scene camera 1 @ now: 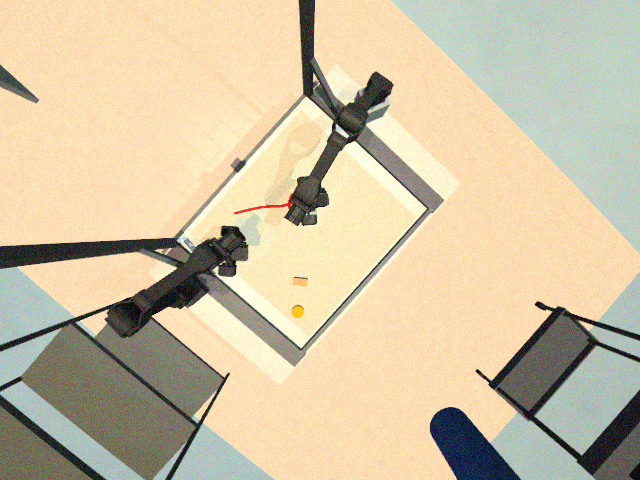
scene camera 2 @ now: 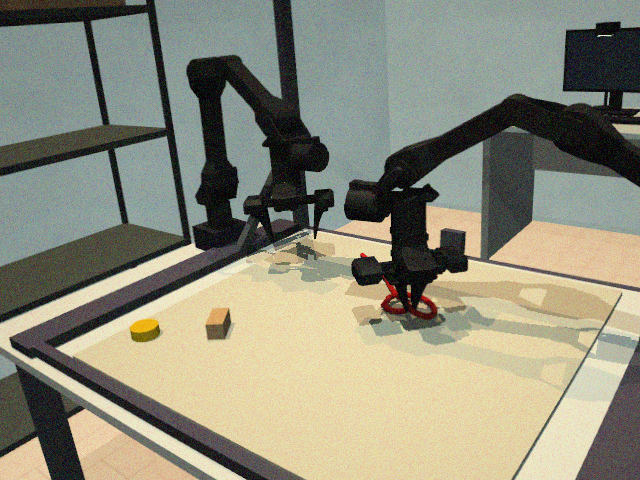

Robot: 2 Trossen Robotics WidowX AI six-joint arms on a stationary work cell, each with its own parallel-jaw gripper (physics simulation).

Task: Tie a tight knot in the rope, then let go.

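Frame: origin at the left arm's base, x right, y back, z down, level; centimetres.
Seen in the pictures: left gripper, fingertip midpoint: (scene camera 2: 410,310); right gripper, fingertip midpoint: (scene camera 2: 293,240); right arm's base, origin of the base link: (scene camera 1: 188,291) (scene camera 2: 220,224).
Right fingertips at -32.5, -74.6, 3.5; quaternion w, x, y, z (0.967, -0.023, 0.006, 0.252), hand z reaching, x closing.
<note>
A point is followed by its place in that frame, as x, y, z.
The red rope (scene camera 1: 261,207) @[-20.4, -59.3, 8.9] (scene camera 2: 389,286) @[-22.9, -52.9, 8.9] lies on the table with small loops around my left gripper's fingertips. Its long free end runs away from the loops, towards the left in scene camera 1. The wrist hides part of the loops, and I cannot tell whether they form a knot. My left gripper (scene camera 1: 299,208) @[-26.9, -40.8, 7.8] (scene camera 2: 409,308) @[-26.9, -40.8, 7.8] points down at the table with its fingers close together, shut on the rope where the loops meet. My right gripper (scene camera 1: 233,251) @[-32.5, -74.6, 3.5] (scene camera 2: 293,238) @[-32.5, -74.6, 3.5] is open and empty, raised above the table to the left of the rope's free end.
An orange-brown block (scene camera 1: 299,281) @[-55.6, -57.2, 6.7] (scene camera 2: 217,324) @[-57.0, -54.3, 6.9] and a yellow disc (scene camera 1: 297,311) @[-67.4, -63.4, 7.8] (scene camera 2: 144,330) @[-68.0, -61.5, 7.8] stand on the table, apart from the rope. A dark raised frame (scene camera 2: 155,405) @[-71.3, -39.6, 8.5] edges the table. A dark upright post (scene camera 1: 307,51) @[14.8, -22.0, -16.4] (scene camera 2: 287,56) @[-19.3, -98.3, -33.1] rises at a corner in each view.
</note>
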